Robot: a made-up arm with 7 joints.
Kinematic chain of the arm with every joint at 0, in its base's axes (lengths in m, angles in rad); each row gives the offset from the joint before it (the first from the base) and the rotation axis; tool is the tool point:
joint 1: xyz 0 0 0.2 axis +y
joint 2: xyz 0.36 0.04 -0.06 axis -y
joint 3: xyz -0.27 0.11 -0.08 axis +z
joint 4: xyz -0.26 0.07 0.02 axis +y
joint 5: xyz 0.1 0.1 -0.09 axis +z
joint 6: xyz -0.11 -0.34 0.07 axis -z
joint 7: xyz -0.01 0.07 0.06 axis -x
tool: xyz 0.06 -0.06 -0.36
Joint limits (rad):
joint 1: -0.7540..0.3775
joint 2: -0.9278..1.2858
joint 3: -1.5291..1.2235
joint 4: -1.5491..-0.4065
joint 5: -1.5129..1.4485
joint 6: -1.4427..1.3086
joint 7: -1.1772..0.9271
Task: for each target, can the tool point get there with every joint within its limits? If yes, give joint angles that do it. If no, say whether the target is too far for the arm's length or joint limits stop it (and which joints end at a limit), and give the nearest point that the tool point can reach.
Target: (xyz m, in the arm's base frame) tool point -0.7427 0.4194 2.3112
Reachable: no: too far | nearest point -0.0560 0.1984 1.0505 | short by 1.453 m
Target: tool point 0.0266 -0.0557 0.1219
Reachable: yes | joints -0.3784 0.1990 -0.7515 -1.4531 0.3280 0.8827 0.0247
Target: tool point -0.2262 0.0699 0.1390
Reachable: yes | joints -0.1979 -0.5301 -0.6443 -1.0270 -0.7070 -0.8571 0.7351
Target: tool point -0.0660 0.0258 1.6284
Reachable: no: joint limits stop it (at a limit: joint 1, joint 2, joint 4, joint 5, joint 7) | nearest point 0.0213 0.0994 1.0774 | short by 0.563 m
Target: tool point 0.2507 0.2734 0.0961
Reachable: yes | joints -0.3073 1.0024 0.2363 -0.8610 0.4380 0.9015 -1.0047
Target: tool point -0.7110 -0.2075 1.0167
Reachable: no: joint limits stop it (at a limit: joint 2, joint 4, joint 5, joint 7) | nearest point -0.4766 -0.0890 0.7475 | short by 0.376 m
